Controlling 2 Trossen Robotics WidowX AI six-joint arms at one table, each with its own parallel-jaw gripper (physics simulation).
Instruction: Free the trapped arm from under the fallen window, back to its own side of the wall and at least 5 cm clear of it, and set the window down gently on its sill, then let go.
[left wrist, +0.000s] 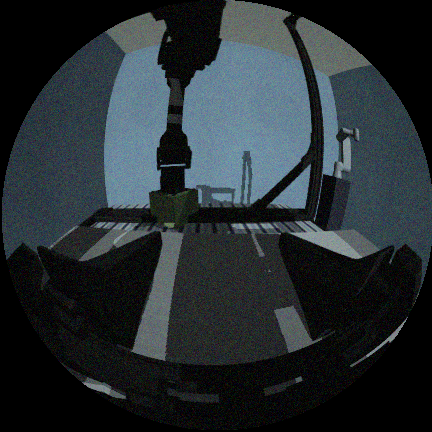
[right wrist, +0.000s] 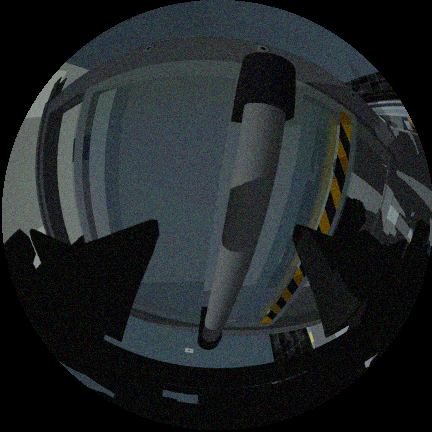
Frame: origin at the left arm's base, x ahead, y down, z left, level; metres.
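Seen in the pictures: left gripper, fingertip midpoint: (left wrist: 221, 239); right gripper, fingertip midpoint: (right wrist: 228, 229); right arm's base, link origin: (left wrist: 172, 190).
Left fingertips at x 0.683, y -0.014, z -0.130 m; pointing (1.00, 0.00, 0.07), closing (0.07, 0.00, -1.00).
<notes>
Pixels of each thing's top centre, then the offset from my left fingertips to it. "*": a spot on its surface instead.
- window, surface spot: (right wrist: 165, 150) * dx -0.187, dy -0.281, dz +0.060 m
- yellow-and-black striped strip, surface spot: (right wrist: 341, 160) * dx -0.189, dy -0.126, dz +0.087 m
- long grey bar handle, surface spot: (right wrist: 260, 145) * dx -0.133, dy -0.223, dz +0.072 m
The window (right wrist: 165, 150) fills much of the right wrist view: a glassy pane in a grey frame, with a yellow-and-black striped strip (right wrist: 341, 160) along its right part. A long grey bar handle (right wrist: 260, 145) with black end mounts crosses the pane. My right gripper (right wrist: 228, 229) is open; the handle runs through the gap seen between its fingers, not gripped. My left gripper (left wrist: 221, 239) is open and empty, over a dark grey surface with lighter bands. The window cannot be made out in the left wrist view. The sill and any contact between window and left arm cannot be told.
In the left wrist view, a dark arm (left wrist: 174, 150) rises behind a green block (left wrist: 174, 206). A dark upright post (left wrist: 316, 125) with a slanted brace stands right of it. A pale arm (left wrist: 345, 150) stands on a dark pedestal (left wrist: 333, 200) farther right.
</notes>
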